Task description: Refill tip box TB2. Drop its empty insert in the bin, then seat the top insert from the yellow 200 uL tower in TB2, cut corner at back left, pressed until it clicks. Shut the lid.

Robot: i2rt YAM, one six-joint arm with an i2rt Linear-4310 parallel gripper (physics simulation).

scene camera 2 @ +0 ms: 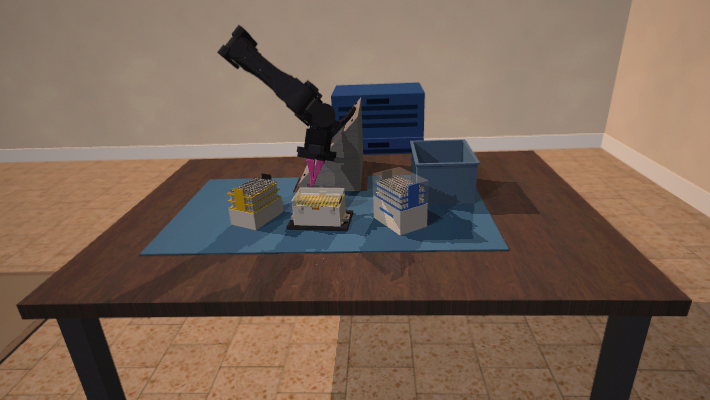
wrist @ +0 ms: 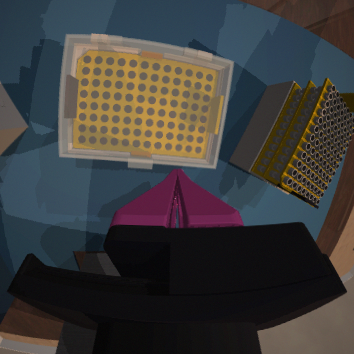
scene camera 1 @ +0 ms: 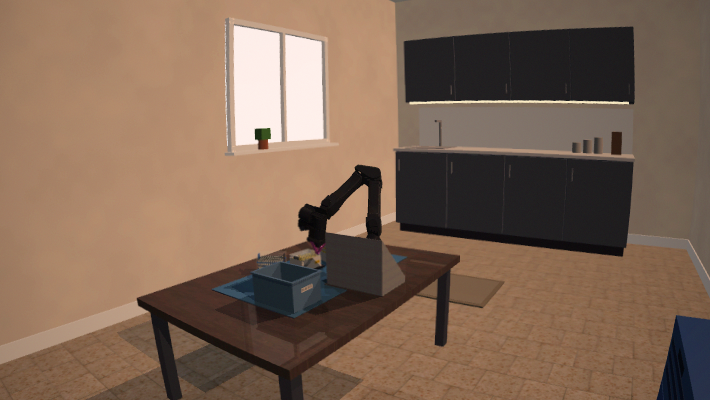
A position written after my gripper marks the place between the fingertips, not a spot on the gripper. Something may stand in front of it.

Note:
My gripper [wrist: 176,175] is shut, holding nothing. Also in view: a blue-banded tip tower [scene camera 2: 400,198]. Further things: a blue bin [scene camera 2: 450,166] and a tip box TB2 [scene camera 2: 329,213].
The tip box TB2 also shows in the wrist view [wrist: 126,99].

